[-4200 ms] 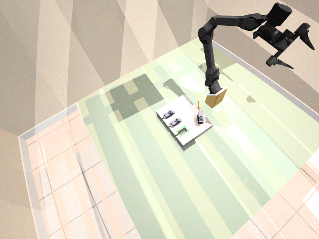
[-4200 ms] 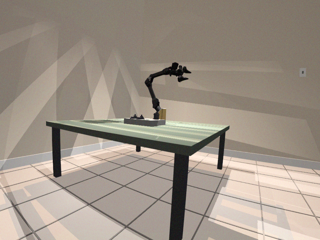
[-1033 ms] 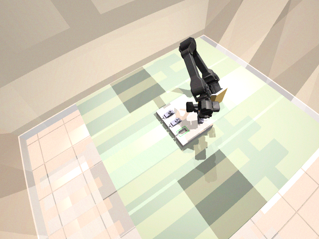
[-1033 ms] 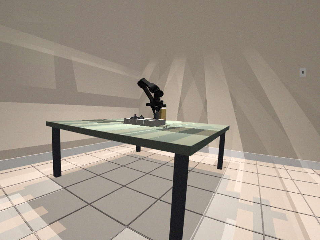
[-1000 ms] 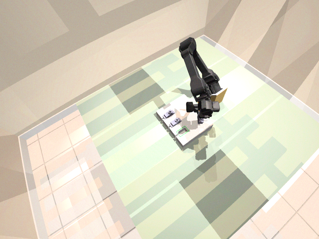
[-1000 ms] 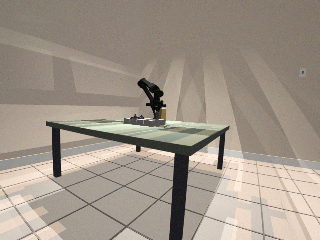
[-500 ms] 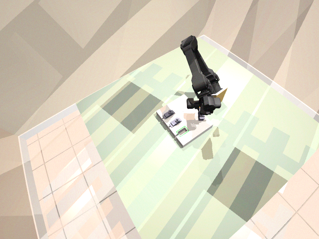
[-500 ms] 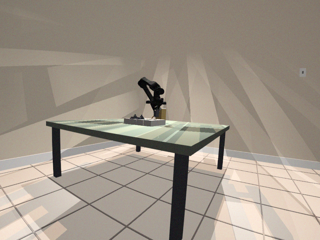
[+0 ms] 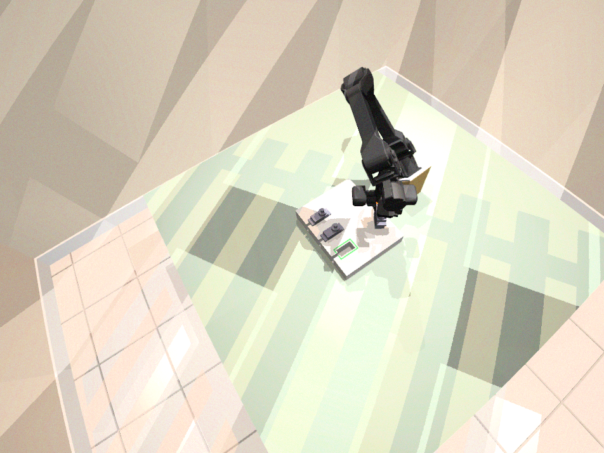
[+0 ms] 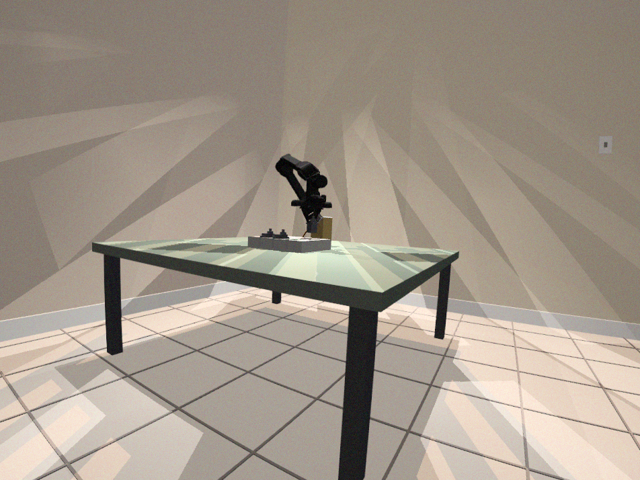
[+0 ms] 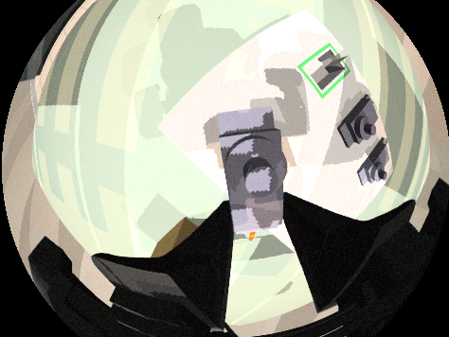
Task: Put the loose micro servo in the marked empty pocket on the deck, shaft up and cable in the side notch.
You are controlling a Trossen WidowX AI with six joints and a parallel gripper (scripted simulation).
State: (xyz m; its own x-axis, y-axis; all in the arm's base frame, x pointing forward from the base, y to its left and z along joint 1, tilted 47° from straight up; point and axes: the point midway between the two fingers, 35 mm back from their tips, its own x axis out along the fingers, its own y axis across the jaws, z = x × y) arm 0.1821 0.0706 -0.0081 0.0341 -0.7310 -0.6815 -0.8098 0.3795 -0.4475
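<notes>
Right now the white deck is 4 cm ahead of my gripper tip, 6 cm to the right of it and 10 cm below it.
</notes>
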